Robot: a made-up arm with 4 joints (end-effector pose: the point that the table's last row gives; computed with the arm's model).
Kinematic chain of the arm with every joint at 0, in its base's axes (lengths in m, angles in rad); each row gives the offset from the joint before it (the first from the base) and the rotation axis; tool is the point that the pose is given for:
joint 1: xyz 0 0 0.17 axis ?
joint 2: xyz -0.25 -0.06 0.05 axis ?
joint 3: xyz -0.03 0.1 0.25 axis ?
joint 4: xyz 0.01 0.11 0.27 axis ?
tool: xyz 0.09 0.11 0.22
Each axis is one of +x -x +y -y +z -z.
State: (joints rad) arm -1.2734 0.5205 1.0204 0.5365
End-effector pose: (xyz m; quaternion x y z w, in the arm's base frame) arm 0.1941 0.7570 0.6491 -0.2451 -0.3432 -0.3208 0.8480
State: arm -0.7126 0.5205 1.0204 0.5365
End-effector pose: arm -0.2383 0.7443 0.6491 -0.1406 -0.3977 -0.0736 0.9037
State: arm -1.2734 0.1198 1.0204 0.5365
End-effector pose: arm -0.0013 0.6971 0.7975 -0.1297 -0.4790 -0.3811 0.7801
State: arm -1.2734 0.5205 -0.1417 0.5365
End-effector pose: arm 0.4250 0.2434 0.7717 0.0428 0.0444 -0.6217 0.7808
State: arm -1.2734 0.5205 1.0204 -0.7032
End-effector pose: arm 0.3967 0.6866 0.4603 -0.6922 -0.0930 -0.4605 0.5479
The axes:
joint 1: +z
joint 2: -x
joint 3: -y
joint 4: +x

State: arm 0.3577 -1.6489 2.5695 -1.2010
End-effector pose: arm -0.3991 -0.3539 0.6660 0.0865 -0.1261 -0.8851 0.4396
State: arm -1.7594 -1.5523 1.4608 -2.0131
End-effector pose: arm -0.3391 0.4159 0.5883 0.0003 -0.2205 0.9745 0.0403
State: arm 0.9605 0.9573 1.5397 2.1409
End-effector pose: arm -0.4725 -0.3049 0.4541 0.3622 0.1717 0.8925 0.2070
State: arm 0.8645 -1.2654 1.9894 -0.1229
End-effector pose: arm -0.4156 -0.6372 0.5947 0.5375 -0.4619 -0.2952 0.6409
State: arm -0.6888 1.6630 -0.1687 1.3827
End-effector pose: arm 0.2844 0.5202 0.1461 -0.1297 0.0508 -0.4123 0.9003
